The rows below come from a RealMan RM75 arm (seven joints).
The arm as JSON. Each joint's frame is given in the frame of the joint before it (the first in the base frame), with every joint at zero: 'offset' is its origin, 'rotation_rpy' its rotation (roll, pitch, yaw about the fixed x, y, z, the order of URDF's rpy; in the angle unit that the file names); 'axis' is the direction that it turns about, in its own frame. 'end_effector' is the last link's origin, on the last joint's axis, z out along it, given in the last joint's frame.
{
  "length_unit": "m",
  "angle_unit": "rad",
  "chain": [
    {
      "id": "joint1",
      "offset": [
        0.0,
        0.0,
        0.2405
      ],
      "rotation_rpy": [
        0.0,
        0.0,
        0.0
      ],
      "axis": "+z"
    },
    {
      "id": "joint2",
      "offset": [
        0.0,
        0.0,
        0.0
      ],
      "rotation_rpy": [
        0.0,
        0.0,
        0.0
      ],
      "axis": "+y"
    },
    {
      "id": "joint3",
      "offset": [
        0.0,
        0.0,
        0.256
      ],
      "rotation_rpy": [
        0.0,
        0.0,
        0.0
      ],
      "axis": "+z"
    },
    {
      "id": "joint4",
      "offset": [
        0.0,
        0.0,
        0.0
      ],
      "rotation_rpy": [
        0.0,
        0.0,
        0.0
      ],
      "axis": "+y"
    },
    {
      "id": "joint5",
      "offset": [
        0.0,
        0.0,
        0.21
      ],
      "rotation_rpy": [
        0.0,
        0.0,
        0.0
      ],
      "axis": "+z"
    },
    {
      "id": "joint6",
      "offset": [
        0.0,
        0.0,
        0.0
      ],
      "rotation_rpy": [
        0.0,
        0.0,
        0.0
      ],
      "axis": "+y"
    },
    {
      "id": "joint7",
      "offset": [
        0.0,
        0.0,
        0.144
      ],
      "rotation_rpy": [
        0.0,
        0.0,
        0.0
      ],
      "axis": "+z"
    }
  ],
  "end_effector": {
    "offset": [
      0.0,
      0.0,
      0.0
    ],
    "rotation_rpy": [
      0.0,
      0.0,
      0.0
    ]
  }
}
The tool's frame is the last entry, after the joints.
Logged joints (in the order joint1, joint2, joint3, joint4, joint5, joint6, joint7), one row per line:
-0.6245 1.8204 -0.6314 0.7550 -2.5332 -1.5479 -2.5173
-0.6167 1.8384 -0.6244 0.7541 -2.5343 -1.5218 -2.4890
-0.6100 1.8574 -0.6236 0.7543 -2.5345 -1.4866 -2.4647
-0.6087 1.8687 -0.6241 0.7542 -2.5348 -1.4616 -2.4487
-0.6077 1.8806 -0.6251 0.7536 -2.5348 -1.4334 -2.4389
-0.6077 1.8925 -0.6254 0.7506 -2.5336 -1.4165 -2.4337
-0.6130 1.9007 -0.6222 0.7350 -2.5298 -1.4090 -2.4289
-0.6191 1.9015 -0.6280 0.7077 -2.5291 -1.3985 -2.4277
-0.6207 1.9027 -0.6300 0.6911 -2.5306 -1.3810 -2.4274
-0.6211 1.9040 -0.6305 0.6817 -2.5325 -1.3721 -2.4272
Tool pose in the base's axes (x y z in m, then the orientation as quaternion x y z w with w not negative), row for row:
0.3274 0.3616 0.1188 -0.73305 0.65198 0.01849 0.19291
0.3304 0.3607 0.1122 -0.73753 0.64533 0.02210 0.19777
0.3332 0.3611 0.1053 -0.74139 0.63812 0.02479 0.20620
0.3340 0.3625 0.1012 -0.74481 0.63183 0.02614 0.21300
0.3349 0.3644 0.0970 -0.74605 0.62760 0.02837 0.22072
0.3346 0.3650 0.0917 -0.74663 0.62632 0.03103 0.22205
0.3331 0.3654 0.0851 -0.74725 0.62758 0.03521 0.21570
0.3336 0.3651 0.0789 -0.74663 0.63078 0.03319 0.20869
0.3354 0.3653 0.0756 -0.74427 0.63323 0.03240 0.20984
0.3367 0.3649 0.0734 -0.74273 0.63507 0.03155 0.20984
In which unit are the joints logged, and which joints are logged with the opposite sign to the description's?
The joints are logged in radians. Opposite sign: joint1, joint4, joint7.
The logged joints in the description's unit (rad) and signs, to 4 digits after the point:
0.6245 1.8204 -0.6314 -0.7550 -2.5332 -1.5479 2.5173
0.6167 1.8384 -0.6244 -0.7541 -2.5343 -1.5218 2.4890
0.6100 1.8574 -0.6236 -0.7543 -2.5345 -1.4866 2.4647
0.6087 1.8687 -0.6241 -0.7542 -2.5348 -1.4616 2.4487
0.6077 1.8806 -0.6251 -0.7536 -2.5348 -1.4334 2.4389
0.6077 1.8925 -0.6254 -0.7506 -2.5336 -1.4165 2.4337
0.6130 1.9007 -0.6222 -0.7350 -2.5298 -1.4090 2.4289
0.6191 1.9015 -0.6280 -0.7077 -2.5291 -1.3985 2.4277
0.6207 1.9027 -0.6300 -0.6911 -2.5306 -1.3810 2.4274
0.6211 1.9040 -0.6305 -0.6817 -2.5325 -1.3721 2.4272

